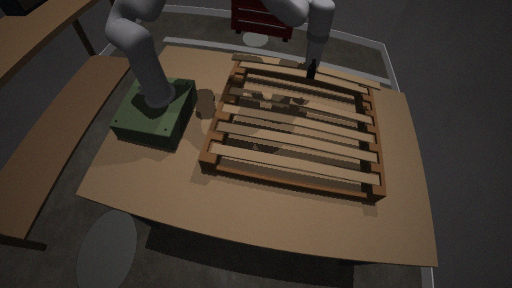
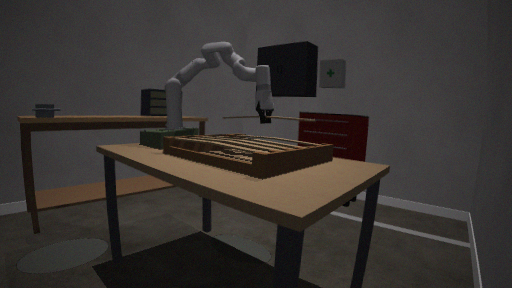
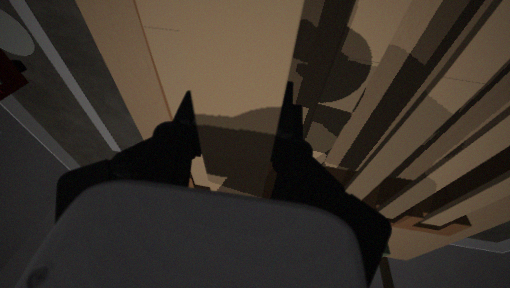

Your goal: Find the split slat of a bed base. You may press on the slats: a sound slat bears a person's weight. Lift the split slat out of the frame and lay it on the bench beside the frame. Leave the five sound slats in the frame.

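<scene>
My gripper [image 1: 311,71] [image 2: 265,120] [image 3: 246,94] is shut on a pale wooden slat [image 1: 350,79] [image 2: 295,118] [image 3: 225,55], gripped across its width near the middle. The slat is held about level, clear above the brown bed frame [image 1: 207,159] [image 2: 295,159] and towards its far side. No split shows on the visible part of this slat. Several other slats lie across the frame, among them the nearest slat [image 1: 300,164]. The frame rests on the light wooden bench [image 1: 280,225] [image 2: 225,182].
The green arm base block [image 1: 150,120] [image 2: 155,138] stands left of the frame. Bench top extends beyond the frame's far side. A red drawer cabinet [image 1: 260,20] [image 2: 334,135] stands behind the bench. A second, longer table [image 2: 100,119] stands at the left.
</scene>
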